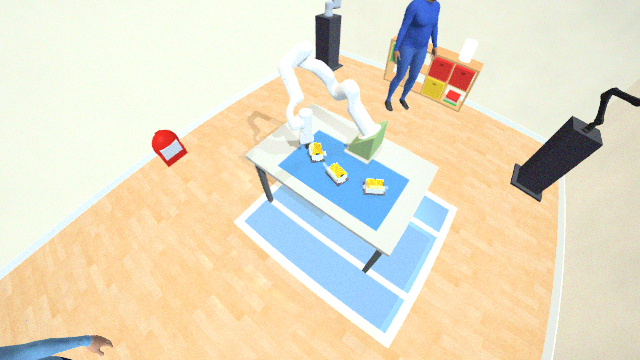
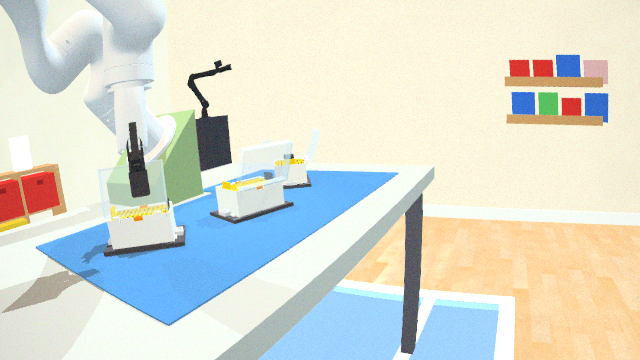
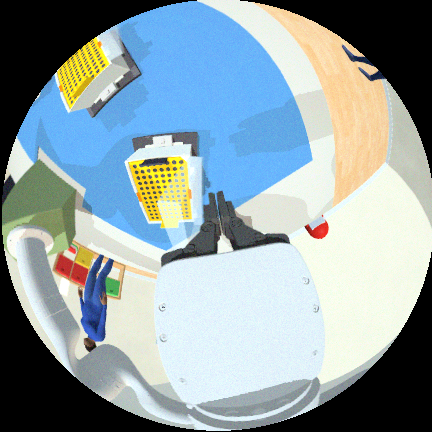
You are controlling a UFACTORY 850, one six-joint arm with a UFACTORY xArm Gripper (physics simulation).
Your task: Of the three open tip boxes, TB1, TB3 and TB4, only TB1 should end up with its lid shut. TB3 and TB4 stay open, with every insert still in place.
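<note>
Three white tip boxes with yellow inserts stand on the blue mat (image 1: 345, 205) (image 2: 210, 265) (image 3: 240, 75); their labels are too small to read. My gripper (image 1: 307, 145) (image 2: 140, 192) (image 3: 216, 200) is shut and empty, low beside the nearest box (image 1: 317, 158) (image 2: 142, 234) (image 3: 172, 151). That box's clear lid (image 2: 112, 187) stands roughly upright, close to my fingertips; I cannot tell whether they touch. The middle box (image 1: 340, 178) (image 2: 252, 201) (image 3: 102, 87) has its lid (image 2: 265, 154) open. The far box (image 1: 374, 190) (image 2: 295, 176) has its lid (image 2: 313, 144) raised. Yellow inserts show in all three boxes.
The green wedge base (image 1: 367, 145) (image 2: 185, 155) (image 3: 40, 200) carries my arm at the back of the table (image 1: 420, 172). A person in blue (image 1: 415, 40) (image 3: 94, 310) stands beyond the table, by a low shelf. A black pedestal with an arm (image 1: 560, 155) (image 2: 214, 142) stands farther off.
</note>
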